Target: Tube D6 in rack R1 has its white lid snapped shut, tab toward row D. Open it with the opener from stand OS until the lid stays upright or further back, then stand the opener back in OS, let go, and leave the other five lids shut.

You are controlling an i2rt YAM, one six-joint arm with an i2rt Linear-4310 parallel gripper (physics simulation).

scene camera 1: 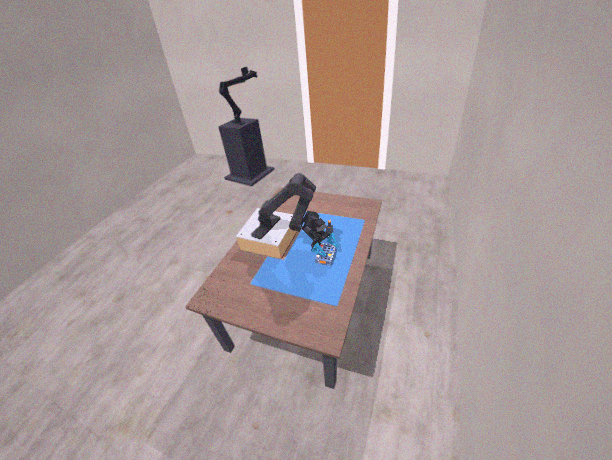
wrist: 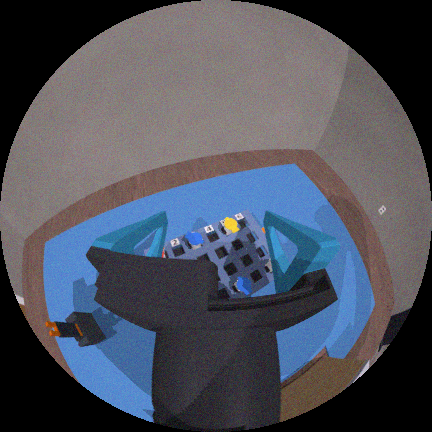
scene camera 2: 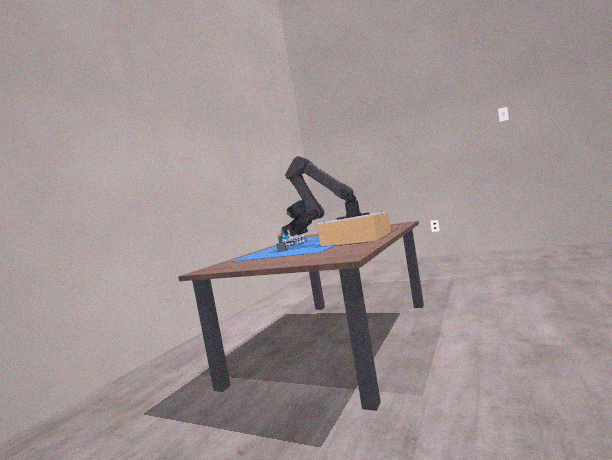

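Seen in the pictures: gripper, between the fingertips: (scene camera 1: 331, 251) (wrist: 215, 215) (scene camera 2: 288, 235); arm's base, origin of its link: (scene camera 1: 266, 226) (scene camera 2: 353, 217).
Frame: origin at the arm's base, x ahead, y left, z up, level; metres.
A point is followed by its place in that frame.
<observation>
Rack R1 (scene camera 1: 326, 256) {x 0.373, y 0.014, z -0.082 m} (wrist: 254, 223) {x 0.394, y -0.018, z -0.072 m} stands on the blue mat. In the wrist view a yellow lid (wrist: 231, 224) {x 0.392, y 0.013, z -0.060 m}, a blue lid (wrist: 195, 238) {x 0.384, y 0.051, z -0.060 m} and another blue lid (wrist: 243, 285) {x 0.331, y 0.019, z -0.060 m} show on it. A bit of a white lid (wrist: 268, 267) {x 0.340, y -0.013, z -0.068 m} shows at its right edge, mostly behind a finger; its angle cannot be told. My gripper (scene camera 1: 326, 246) {x 0.398, y 0.030, z -0.048 m} (scene camera 2: 285, 234) {x 0.398, y 0.030, z -0.048 m} (wrist: 215, 215) {x 0.398, y 0.030, z -0.048 m} is open and empty, its teal fingers spread above the rack. The opener (scene camera 1: 329, 223) {x 0.286, y 0.219, z -0.038 m} (scene camera 2: 279, 235) {x 0.278, y 0.223, z -0.027 m} (wrist: 65, 329), with orange parts, stands upright in stand OS (scene camera 2: 281, 246) {x 0.275, y 0.232, z -0.079 m} (wrist: 89, 328) {x 0.289, y 0.206, z -0.080 m}, apart from the fingers.
The blue mat (scene camera 1: 300, 280) {x 0.325, y -0.174, z -0.102 m} (scene camera 2: 260, 255) {x 0.344, y 0.309, z -0.102 m} (wrist: 210, 192) {x 0.474, y 0.014, z -0.102 m} lies on the wooden table (scene camera 1: 280, 310) {x 0.336, y -0.364, z -0.105 m} (scene camera 2: 320, 265) {x -0.173, y 0.551, z -0.108 m} (wrist: 140, 185) {x 0.518, y 0.132, z -0.105 m}. The arm's base stands on a white-topped box (scene camera 1: 260, 247) {x 0.035, y -0.112, z -0.050 m} (scene camera 2: 350, 231) {x -0.051, y 0.136, z -0.053 m}. A second arm on a dark pedestal (scene camera 1: 243, 147) stands away from the table.
</observation>
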